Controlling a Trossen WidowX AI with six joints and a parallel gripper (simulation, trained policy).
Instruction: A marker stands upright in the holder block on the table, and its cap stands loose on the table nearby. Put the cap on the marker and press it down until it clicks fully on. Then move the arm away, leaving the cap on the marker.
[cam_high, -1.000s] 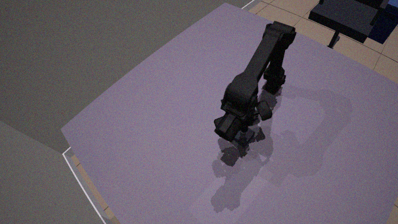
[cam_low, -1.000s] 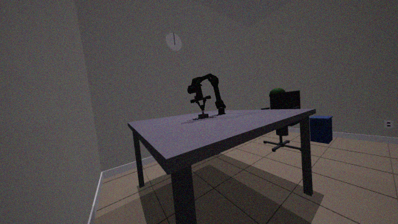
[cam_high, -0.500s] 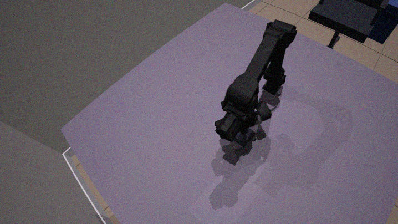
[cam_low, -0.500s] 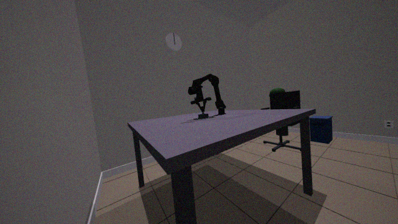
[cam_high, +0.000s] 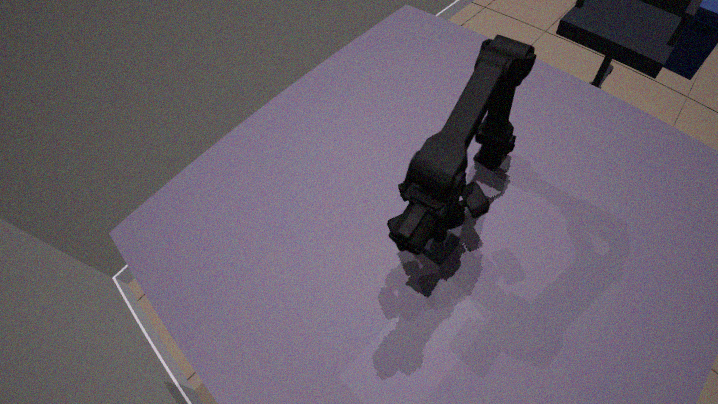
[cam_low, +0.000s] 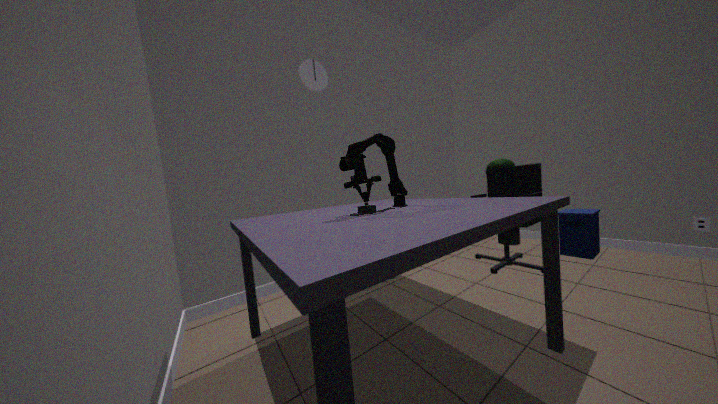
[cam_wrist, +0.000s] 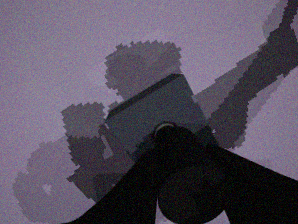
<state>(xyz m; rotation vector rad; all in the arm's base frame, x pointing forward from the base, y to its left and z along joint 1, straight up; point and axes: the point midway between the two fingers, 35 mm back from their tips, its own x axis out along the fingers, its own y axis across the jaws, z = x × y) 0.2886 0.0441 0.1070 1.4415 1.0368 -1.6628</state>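
Right now the grey holder block is 60 mm below my gripper tip. Round my gripper tip: dark cap (10 mm above).
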